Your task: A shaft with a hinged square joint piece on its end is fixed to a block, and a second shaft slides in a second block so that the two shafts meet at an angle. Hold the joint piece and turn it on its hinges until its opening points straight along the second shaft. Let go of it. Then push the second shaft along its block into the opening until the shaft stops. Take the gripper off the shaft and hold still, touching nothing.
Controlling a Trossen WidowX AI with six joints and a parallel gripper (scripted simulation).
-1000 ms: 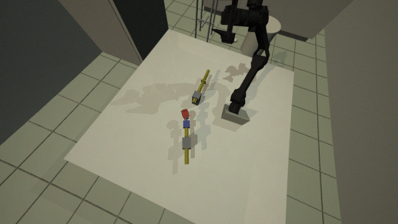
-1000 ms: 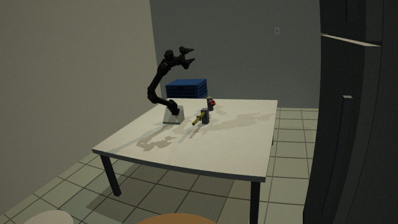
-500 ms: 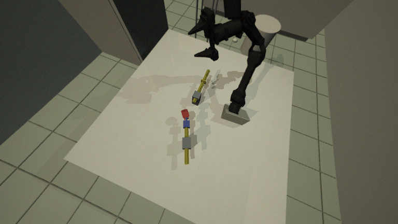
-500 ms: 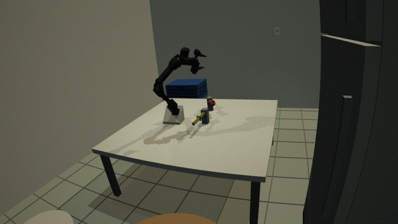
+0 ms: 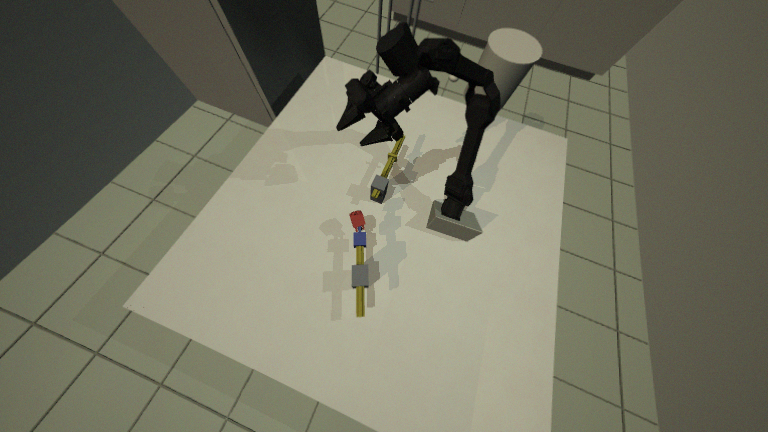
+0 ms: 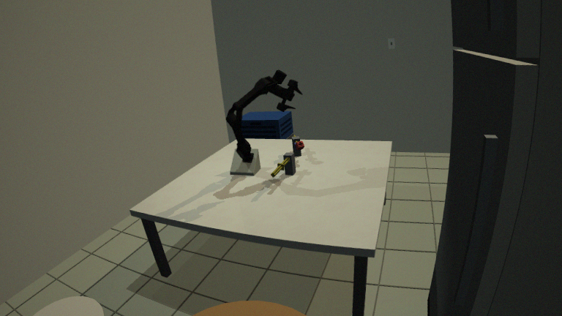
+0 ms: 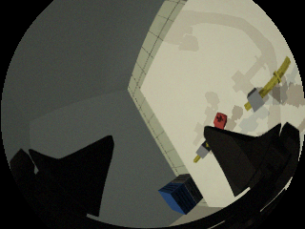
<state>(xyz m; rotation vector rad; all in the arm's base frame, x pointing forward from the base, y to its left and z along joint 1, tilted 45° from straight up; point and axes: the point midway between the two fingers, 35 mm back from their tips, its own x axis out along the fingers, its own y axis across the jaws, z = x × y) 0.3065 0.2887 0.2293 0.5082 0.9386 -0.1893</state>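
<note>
Now: gripper tip 30 cm above the red square joint piece, 9 cm to the right of it and 5 cm past it.
</note>
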